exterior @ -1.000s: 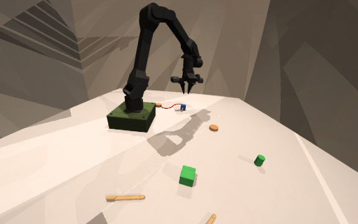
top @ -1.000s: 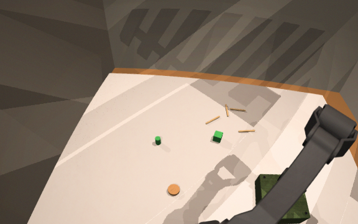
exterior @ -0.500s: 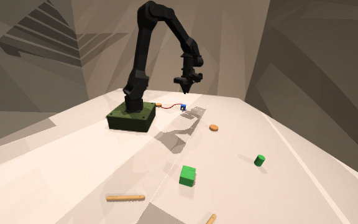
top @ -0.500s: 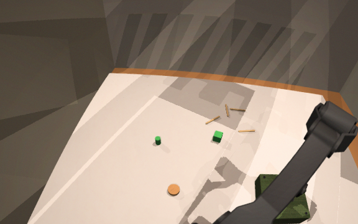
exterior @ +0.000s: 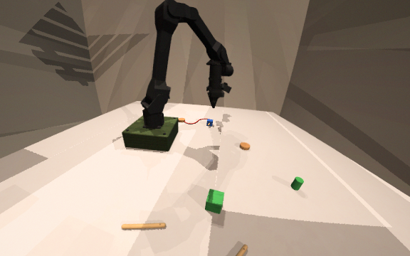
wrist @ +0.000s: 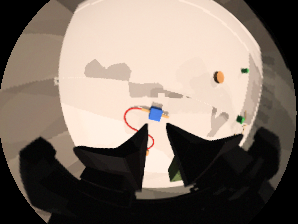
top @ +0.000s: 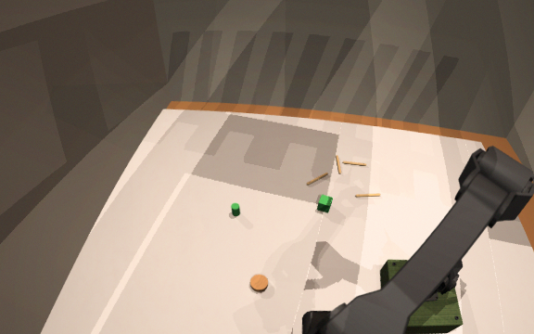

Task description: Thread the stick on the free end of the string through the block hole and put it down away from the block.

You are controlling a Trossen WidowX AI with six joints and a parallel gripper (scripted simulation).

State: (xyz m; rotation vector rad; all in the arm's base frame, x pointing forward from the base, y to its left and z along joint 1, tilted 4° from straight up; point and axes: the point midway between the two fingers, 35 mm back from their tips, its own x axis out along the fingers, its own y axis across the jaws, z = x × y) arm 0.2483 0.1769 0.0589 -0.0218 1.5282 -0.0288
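Right now my gripper tip is 10 mm past the small blue block and 80 mm above it. Round my gripper tip: green cube: 50 mm behind, 450 mm to the right, 80 mm below; then thin wooden stick: 10 mm to the left, 90 mm below; then round wooden button: 160 mm behind, 40 mm to the left, 90 mm below.
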